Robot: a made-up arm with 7 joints.
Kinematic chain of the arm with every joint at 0, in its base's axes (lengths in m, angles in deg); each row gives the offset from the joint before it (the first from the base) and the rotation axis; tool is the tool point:
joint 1: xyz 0 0 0.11 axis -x
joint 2: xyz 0.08 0.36 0 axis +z
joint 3: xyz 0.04 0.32 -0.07 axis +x
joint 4: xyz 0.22 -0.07 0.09 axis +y
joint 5: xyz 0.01 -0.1 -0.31 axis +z
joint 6: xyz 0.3 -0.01 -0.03 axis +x
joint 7: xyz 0 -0.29 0 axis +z
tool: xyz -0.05 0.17 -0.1
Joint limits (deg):
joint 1: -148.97..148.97
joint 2: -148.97..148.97
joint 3: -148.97..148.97
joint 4: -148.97..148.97
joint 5: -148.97..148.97
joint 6: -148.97..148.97
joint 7: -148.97..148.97
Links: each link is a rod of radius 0.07 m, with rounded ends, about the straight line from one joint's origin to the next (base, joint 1, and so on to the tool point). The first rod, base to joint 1, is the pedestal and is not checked.
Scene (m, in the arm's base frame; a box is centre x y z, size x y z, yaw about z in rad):
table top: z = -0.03
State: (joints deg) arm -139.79 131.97 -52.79 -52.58 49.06 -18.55 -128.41
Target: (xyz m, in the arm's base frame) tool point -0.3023 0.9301 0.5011
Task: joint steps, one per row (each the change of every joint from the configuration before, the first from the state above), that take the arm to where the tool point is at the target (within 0.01 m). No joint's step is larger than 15 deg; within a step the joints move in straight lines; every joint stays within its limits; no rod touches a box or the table.
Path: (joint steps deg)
1: 14.03 -2.69 -0.44 8.73 6.34 5.39 1.26
2: 14.03 -2.70 -0.44 8.73 6.35 5.38 1.25
3: 14.03 -2.69 -0.43 8.73 6.34 5.39 1.26
4: 14.04 -2.69 -0.44 8.73 6.35 5.39 1.25
5: 14.03 -2.70 -0.44 8.74 6.34 5.38 1.26
6: 14.03 -2.69 -0.44 8.73 6.35 5.39 1.25

